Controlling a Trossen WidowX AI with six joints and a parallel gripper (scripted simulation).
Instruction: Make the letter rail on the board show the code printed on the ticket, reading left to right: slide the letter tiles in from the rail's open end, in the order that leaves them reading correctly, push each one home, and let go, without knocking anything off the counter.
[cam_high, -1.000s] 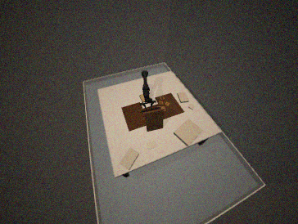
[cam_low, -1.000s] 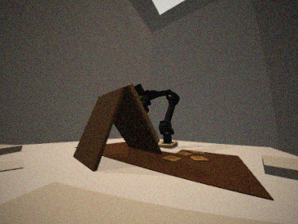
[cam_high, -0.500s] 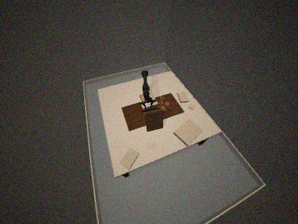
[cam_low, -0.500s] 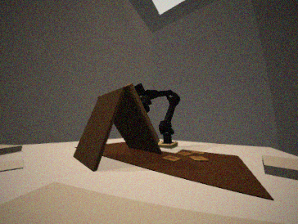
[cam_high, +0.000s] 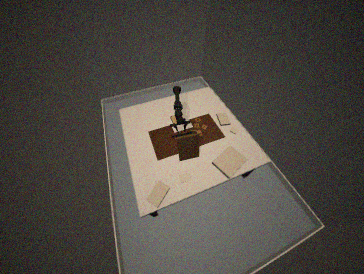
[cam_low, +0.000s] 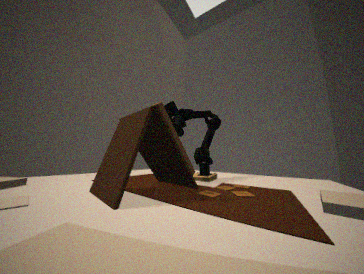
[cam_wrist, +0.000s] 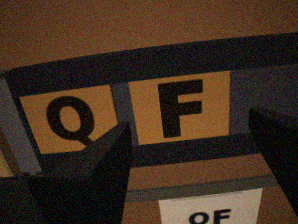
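Right now my gripper tip is 5 cm past the white ticket, 1 cm to the left of it and 10 cm above it. Also, from my gripper tip: pale slip 36 cm ahead, 9 cm to the right, 18 cm below; then brown mat 13 cm behind, 8 cm to the left, 18 cm below.
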